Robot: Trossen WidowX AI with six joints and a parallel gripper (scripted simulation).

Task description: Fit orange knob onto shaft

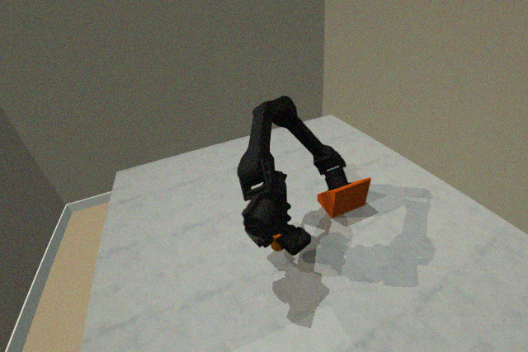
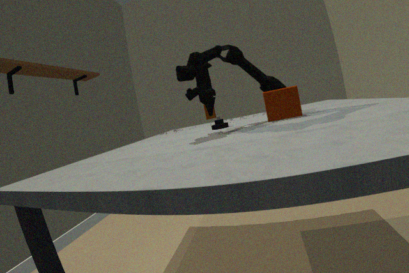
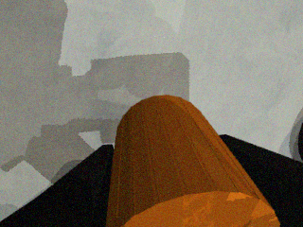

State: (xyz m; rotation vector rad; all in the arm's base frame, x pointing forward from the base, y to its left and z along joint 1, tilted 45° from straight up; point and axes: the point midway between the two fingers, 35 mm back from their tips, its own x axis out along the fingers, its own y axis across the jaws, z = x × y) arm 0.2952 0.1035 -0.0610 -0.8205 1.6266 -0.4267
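The round dark pedestal lies 10 mm ahead of my gripper tip, 170 mm to the right of it and 40 mm below it. Also, from my gripper tip: orange knob 30 mm above.
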